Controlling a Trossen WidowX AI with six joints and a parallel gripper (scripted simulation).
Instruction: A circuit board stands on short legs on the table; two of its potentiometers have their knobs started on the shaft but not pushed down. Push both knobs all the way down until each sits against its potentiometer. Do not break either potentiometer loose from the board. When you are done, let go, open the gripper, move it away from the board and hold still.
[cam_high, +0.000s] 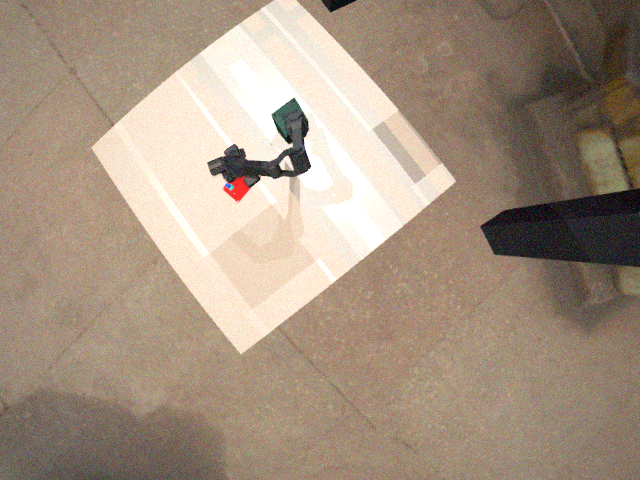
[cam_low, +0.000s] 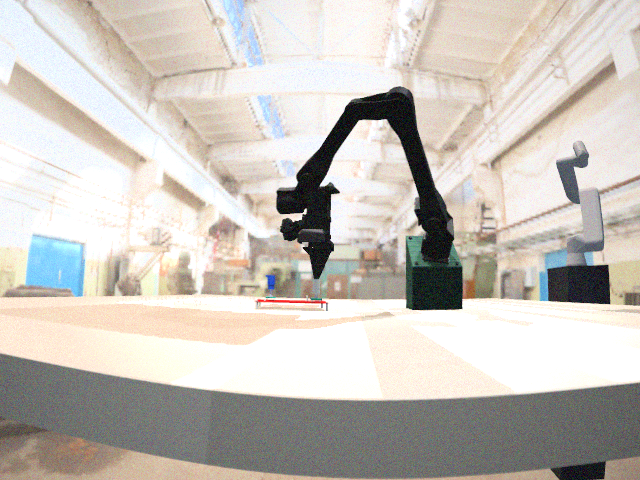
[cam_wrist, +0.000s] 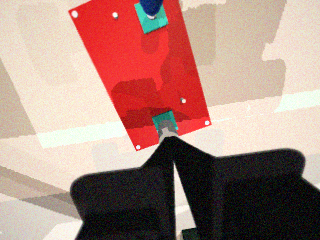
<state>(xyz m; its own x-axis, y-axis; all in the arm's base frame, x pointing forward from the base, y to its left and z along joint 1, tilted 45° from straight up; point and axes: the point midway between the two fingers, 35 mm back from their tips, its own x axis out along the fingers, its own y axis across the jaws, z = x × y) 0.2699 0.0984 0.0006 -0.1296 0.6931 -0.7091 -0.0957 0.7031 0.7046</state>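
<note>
My gripper tip is now 10 mm above the pale grey knob. From my gripper tip the other things lie so: blue knob: 110 mm ahead, 10 mm to the left, 10 mm below.
</note>
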